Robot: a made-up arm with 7 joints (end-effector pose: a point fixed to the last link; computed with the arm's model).
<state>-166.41 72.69 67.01 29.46 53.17 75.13 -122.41</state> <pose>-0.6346 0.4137 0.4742 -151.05 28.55 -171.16</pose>
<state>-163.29 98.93 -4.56 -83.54 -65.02 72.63 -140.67</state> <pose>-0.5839 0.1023 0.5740 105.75 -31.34 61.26</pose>
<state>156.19 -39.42 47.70 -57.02 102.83 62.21 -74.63</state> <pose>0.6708 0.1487 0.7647 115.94 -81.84 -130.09</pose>
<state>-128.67 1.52 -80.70 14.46 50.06 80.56 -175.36</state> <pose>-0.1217 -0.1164 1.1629 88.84 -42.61 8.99</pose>
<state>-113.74 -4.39 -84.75 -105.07 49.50 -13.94 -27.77</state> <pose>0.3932 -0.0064 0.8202 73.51 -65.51 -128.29</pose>
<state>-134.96 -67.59 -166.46 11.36 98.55 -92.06 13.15</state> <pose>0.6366 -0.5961 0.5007 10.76 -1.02 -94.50</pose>
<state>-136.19 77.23 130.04 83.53 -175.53 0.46 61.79</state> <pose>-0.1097 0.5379 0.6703 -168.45 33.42 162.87</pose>
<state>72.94 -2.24 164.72 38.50 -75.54 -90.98 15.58</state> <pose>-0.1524 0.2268 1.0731 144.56 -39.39 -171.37</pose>
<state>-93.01 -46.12 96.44 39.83 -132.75 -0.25 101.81</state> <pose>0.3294 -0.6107 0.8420 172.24 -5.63 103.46</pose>
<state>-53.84 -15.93 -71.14 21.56 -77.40 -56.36 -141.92</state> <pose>-0.1961 -0.1723 1.1060 87.16 76.41 -19.20</pose>
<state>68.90 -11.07 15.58 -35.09 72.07 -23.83 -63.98</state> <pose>-0.0666 0.2892 1.1296 90.13 -1.70 -75.16</pose>
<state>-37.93 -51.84 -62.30 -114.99 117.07 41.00 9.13</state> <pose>-0.1319 -0.5023 0.4725 146.06 -56.91 153.89</pose>
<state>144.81 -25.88 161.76 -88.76 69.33 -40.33 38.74</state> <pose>0.0648 -0.0583 0.9518 -170.85 -13.15 -26.84</pose>
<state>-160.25 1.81 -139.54 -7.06 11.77 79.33 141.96</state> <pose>0.0952 -0.0593 1.2088 56.59 7.90 156.16</pose>
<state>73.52 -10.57 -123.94 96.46 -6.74 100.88 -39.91</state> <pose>0.0944 0.3461 0.6777 -21.35 -37.92 126.68</pose>
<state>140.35 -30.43 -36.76 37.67 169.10 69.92 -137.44</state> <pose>0.3016 0.1125 1.1050 112.91 -12.52 -92.79</pose>
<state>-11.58 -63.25 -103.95 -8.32 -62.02 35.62 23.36</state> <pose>-0.8099 -0.2127 0.6129 -56.16 42.93 6.56</pose>
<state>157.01 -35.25 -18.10 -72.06 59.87 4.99 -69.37</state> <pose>0.6083 0.3311 0.7307 46.39 -27.48 -85.61</pose>
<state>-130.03 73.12 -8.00 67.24 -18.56 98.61 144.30</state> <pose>-0.4460 0.3923 0.1758 -100.66 4.33 68.26</pose>
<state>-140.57 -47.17 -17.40 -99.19 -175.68 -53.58 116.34</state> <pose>0.5548 -0.3545 0.4611 19.65 19.31 -158.40</pose>
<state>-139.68 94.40 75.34 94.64 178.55 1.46 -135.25</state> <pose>-0.0875 0.5547 0.2349 31.40 -13.59 -84.45</pose>
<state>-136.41 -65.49 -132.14 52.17 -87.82 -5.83 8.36</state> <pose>0.4871 -0.6919 0.3754 -126.60 3.11 47.99</pose>
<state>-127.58 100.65 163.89 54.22 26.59 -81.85 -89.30</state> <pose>-0.2744 0.6320 0.4591 -13.78 -4.84 -39.76</pose>
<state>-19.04 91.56 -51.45 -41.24 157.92 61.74 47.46</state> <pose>0.7711 0.0315 0.4642 45.54 21.21 150.50</pose>
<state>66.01 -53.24 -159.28 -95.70 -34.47 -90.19 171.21</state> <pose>-0.2384 0.2150 0.7718 -125.65 -17.67 99.58</pose>
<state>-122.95 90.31 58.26 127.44 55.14 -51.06 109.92</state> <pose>0.0232 0.3594 0.1732 -65.22 -57.76 61.01</pose>
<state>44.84 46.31 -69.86 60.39 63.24 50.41 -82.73</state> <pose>0.5825 -0.1555 0.6676 -113.79 -31.10 110.48</pose>
